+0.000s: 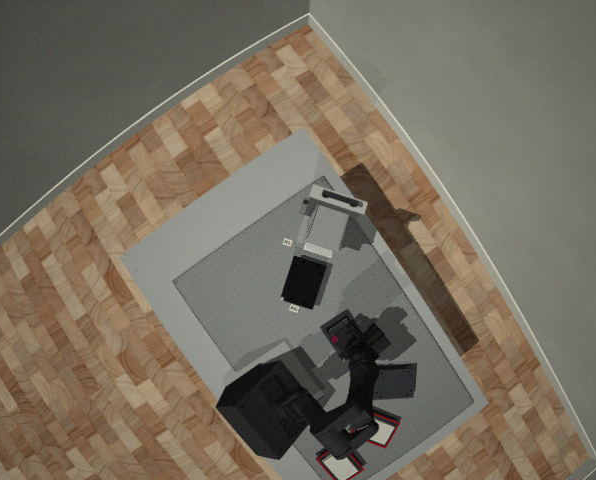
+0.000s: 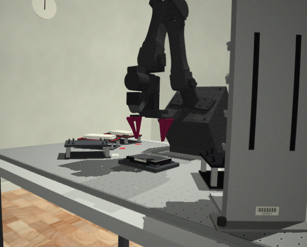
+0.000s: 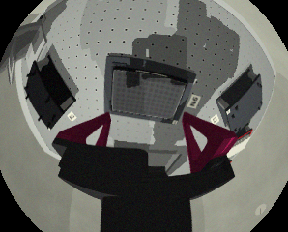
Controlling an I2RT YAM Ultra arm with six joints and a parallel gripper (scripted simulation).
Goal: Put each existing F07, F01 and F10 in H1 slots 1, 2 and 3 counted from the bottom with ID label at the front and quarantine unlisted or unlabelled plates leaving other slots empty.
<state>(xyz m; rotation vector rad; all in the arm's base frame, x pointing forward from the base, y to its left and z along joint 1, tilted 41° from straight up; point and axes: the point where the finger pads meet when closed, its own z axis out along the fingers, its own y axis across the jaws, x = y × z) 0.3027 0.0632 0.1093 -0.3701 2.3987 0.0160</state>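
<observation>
Now: hand 70 mm above the dark 96-well plate. The rest, counted from my hand: N6 deck label: 20 mm ahead, 100 mm to the right, 90 mm below; H1 deck label: 50 mm behind, 410 mm to the left, 90 mm below; grey hotel back wall: 110 mm ahead, 440 mm to the left, 110 mm above.
</observation>
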